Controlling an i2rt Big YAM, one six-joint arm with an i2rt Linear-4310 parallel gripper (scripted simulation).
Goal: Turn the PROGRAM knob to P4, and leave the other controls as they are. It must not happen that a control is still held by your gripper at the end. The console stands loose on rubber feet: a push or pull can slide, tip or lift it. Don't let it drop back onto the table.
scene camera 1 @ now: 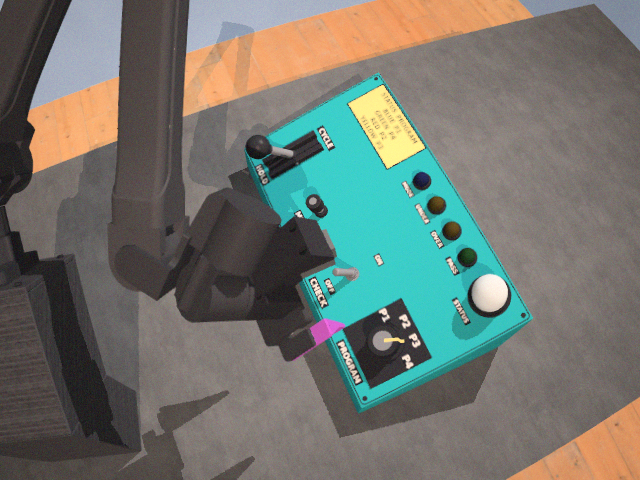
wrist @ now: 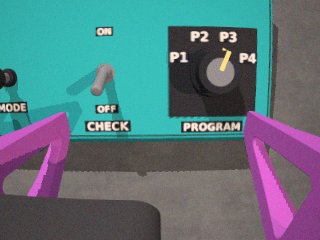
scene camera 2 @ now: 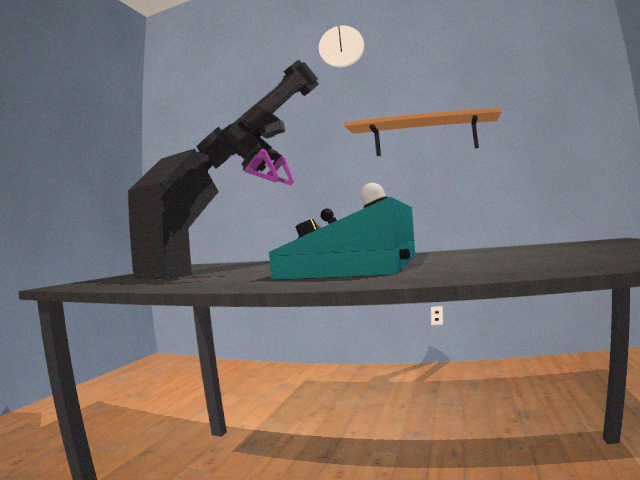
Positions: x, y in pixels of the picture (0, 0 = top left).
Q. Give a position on a teal console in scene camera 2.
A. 368, 242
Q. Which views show my gripper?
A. Scene camera 1, the wrist view and scene camera 2: all of them.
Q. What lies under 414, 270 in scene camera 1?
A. A teal console.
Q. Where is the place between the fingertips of my gripper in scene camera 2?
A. At 285, 181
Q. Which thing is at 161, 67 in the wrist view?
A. A teal console.
